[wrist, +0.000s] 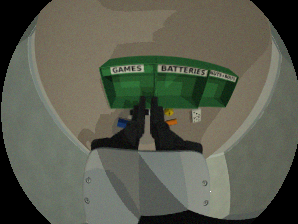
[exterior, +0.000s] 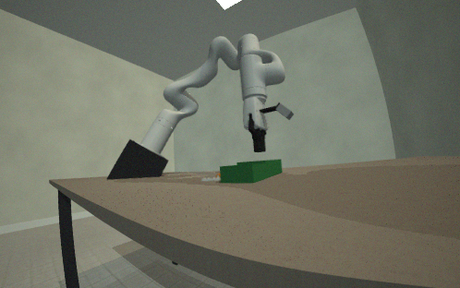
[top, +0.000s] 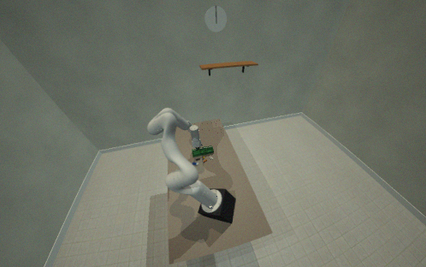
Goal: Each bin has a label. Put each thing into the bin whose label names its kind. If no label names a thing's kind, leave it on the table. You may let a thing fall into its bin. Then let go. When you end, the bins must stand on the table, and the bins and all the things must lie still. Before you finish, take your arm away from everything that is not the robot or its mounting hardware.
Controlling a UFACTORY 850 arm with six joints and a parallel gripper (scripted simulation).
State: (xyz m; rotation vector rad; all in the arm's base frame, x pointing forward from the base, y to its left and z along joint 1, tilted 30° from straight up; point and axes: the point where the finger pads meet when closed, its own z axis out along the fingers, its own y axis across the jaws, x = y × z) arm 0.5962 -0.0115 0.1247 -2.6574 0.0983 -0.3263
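Right now the black battery is 9 cm below my hand, 9 cm behind it and 2 cm to the left of it. Round my hand: blue thing (14 cm behind, 9 cm below, 5 cm to the left); orange battery (12 cm behind, 9 cm below, 6 cm to the right); yellow die (9 cm below, 8 cm behind, 5 cm to the right).
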